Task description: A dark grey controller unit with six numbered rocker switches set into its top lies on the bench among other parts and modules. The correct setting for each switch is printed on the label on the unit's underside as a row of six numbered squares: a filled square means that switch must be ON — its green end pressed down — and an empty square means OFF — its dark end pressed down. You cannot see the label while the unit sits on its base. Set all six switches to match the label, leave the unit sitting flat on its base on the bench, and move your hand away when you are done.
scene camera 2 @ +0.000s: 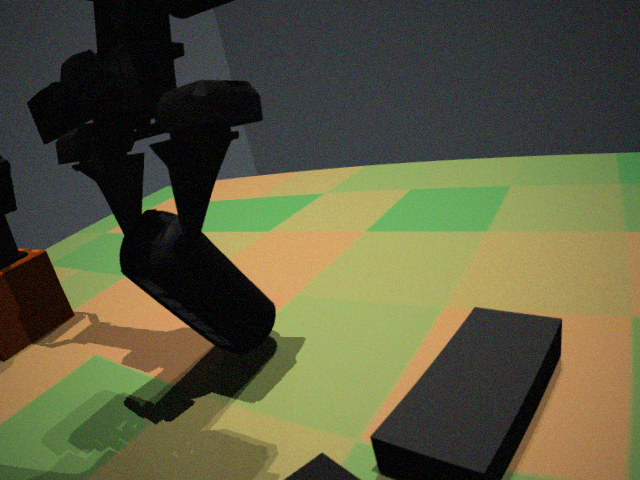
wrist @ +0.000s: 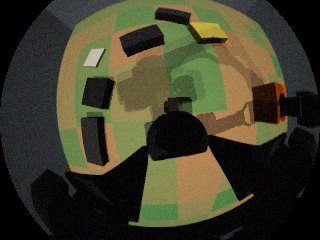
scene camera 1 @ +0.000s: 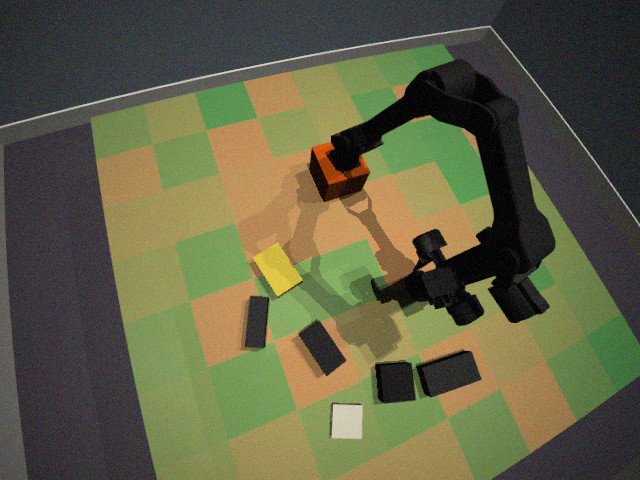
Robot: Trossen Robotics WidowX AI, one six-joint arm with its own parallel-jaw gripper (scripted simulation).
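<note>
Dark block (scene camera 2: 472, 406), seen also in the wrist view (wrist: 92, 128) and in scene camera 1 (scene camera 1: 445, 374). My gripper (scene camera 2: 161, 240) appears in the wrist view (wrist: 178, 144) and in scene camera 1 (scene camera 1: 422, 285) as well. I see a yellow block (scene camera 1: 279, 272); in scene camera 2 the yellow block is out of frame. I see a white tile (scene camera 1: 346, 418); in scene camera 2 the white tile is out of frame.
</note>
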